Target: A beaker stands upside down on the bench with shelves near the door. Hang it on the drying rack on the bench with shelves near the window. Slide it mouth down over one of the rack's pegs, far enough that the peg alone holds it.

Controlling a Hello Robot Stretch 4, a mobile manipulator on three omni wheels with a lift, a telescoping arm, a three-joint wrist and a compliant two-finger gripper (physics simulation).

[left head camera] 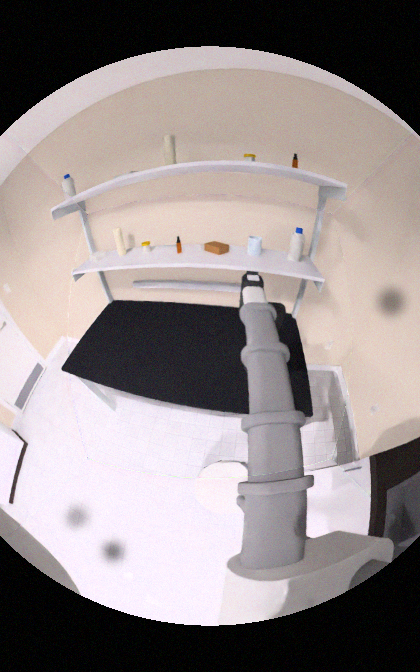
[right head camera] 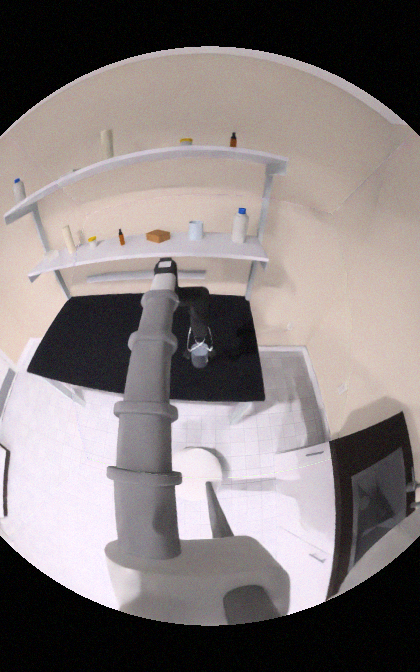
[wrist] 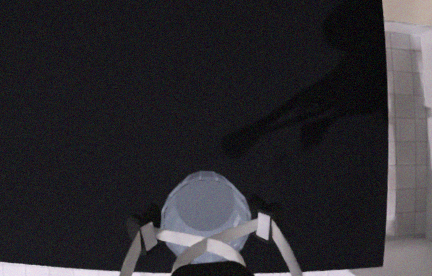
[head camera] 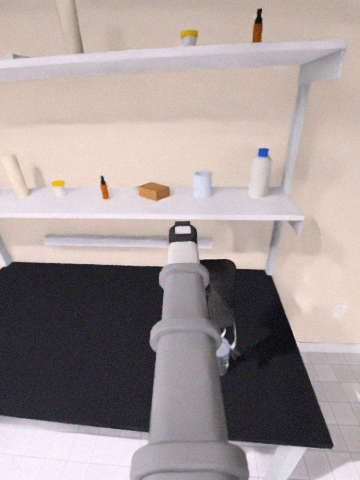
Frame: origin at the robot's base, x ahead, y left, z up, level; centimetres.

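Seen in the pictures: gripper, fingertip midpoint: (wrist: 205,215).
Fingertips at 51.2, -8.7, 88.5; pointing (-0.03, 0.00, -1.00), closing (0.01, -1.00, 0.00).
Note:
A point is followed by its place in that frame, as x, y, z.
The clear pale-blue beaker (head camera: 223,359) {48.6, -10.1, 91.8} (right head camera: 200,360) (wrist: 205,197) {53.8, -8.8, 93.2} is upside down, its closed base facing the wrist camera. My gripper (right head camera: 200,353) (wrist: 205,215) {51.2, -8.7, 88.5} is shut on it, with one dark fingertip pad on each side, and holds it above the right part of the black bench top (head camera: 75,340) {69.3, 43.5, 73.4} (left head camera: 175,350) (right head camera: 90,340) (wrist: 100,100) {66.1, 6.5, 73.4}. In the head camera view the arm partly hides the beaker and the fingers. In the left head view they are hidden behind the arm. The drying rack does not show in these views.
Two shelves rise behind the bench. The lower shelf (head camera: 100,207) {93.2, 31.0, 119.1} bears a light-blue cup (head camera: 202,185) {99.6, -8.1, 124.3}, a brown block (head camera: 154,191) {98.7, 10.6, 122.8} and a white bottle (head camera: 259,176) {97.6, -29.2, 127.7} with a blue cap. A round white stool seat (right head camera: 197,472) stands in front of the bench. A dark-topped cabinet (right head camera: 342,500) is at the right.

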